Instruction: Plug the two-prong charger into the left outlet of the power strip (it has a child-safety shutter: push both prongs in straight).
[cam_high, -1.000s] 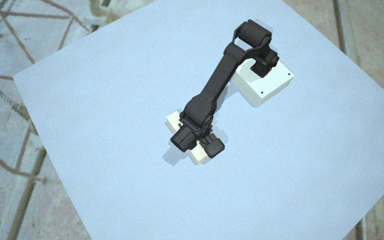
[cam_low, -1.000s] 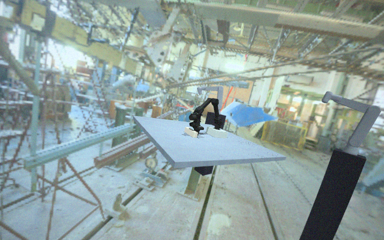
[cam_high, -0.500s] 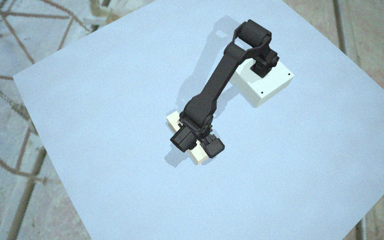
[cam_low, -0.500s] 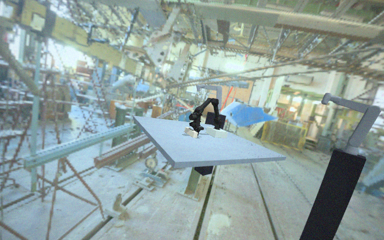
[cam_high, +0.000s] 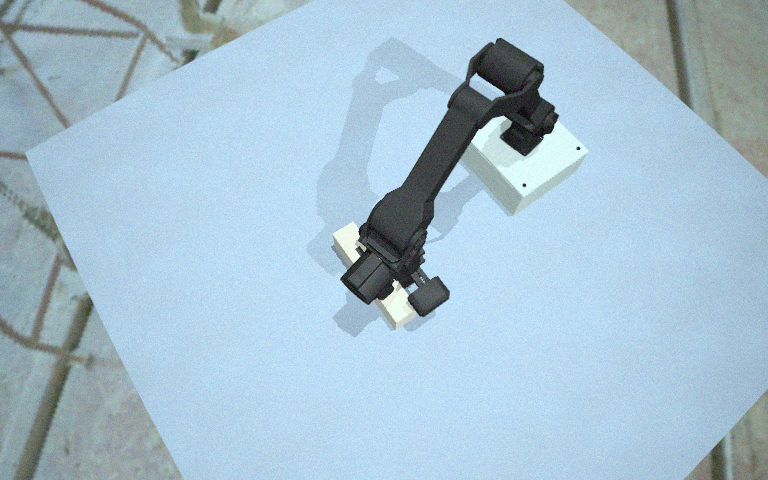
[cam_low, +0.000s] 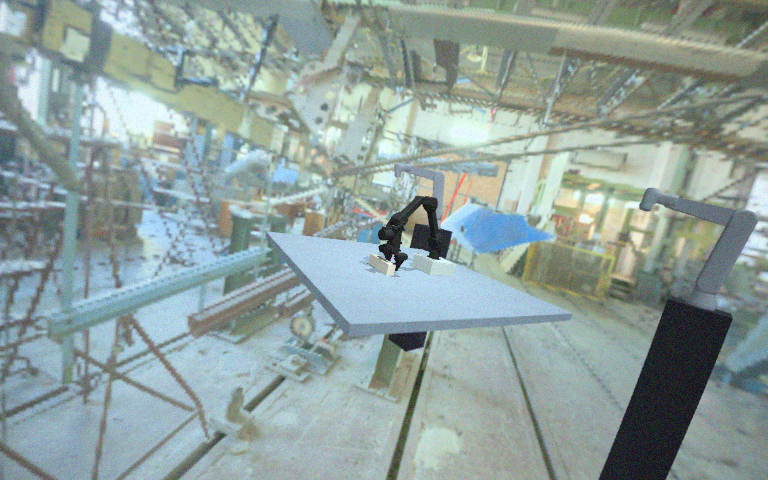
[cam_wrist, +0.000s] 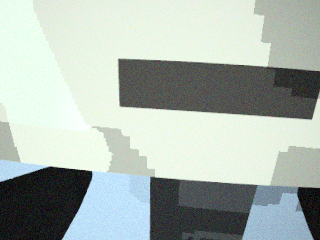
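The dark grey charger lies 2 cm ahead of my gripper tip and 1 cm above it.
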